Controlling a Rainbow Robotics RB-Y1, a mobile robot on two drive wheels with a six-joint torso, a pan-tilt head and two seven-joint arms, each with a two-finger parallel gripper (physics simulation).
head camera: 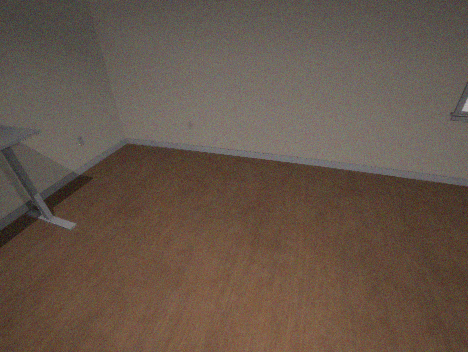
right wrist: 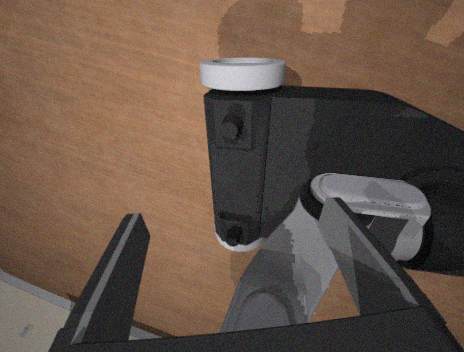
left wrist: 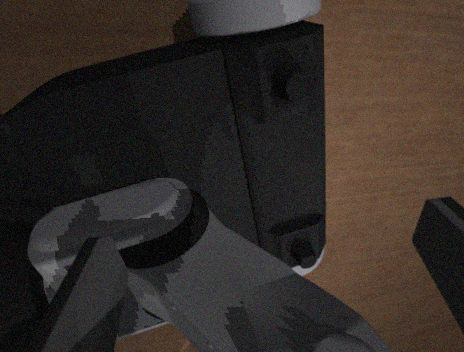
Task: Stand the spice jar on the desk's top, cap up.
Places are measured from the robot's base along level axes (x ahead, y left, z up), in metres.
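Pixels of known places: left gripper, fingertip midpoint: (left wrist: 268, 237); right gripper, fingertip midpoint: (right wrist: 235, 217).
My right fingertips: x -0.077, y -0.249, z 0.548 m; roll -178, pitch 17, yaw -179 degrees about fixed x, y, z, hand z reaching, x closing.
Behind a point stands the place of what it marks.
Part of a grey desk (head camera: 15, 135) {x 1.178, y 1.714, z 0.951 m} shows at the left edge of the head view, with a slanting metal leg and a flat foot on the floor. What stands on its top cannot be seen. The spice jar does not show in these views. My left gripper (left wrist: 268, 237) {x -0.140, y 0.244, z 0.539 m} is open, its fingers wide apart in front of my own dark base, with no object between them. My right gripper (right wrist: 235, 217) {x -0.077, y -0.249, z 0.548 m} is open and empty too, with the base and floor behind its fingers. Neither gripper shows in the head view.
A brown wood floor (head camera: 250, 260) {x 0.900, y -0.028, z 0.001 m} stretches ahead to a pale wall (head camera: 280, 75) {x 2.444, y -0.362, z 1.065 m} with a light baseboard (head camera: 300, 161) {x 2.348, y -0.686, z 0.038 m}. A room corner is at the left back, beyond the desk. A window's edge (head camera: 457, 112) {x 1.979, y -2.132, z 0.839 m} shows at the far right.
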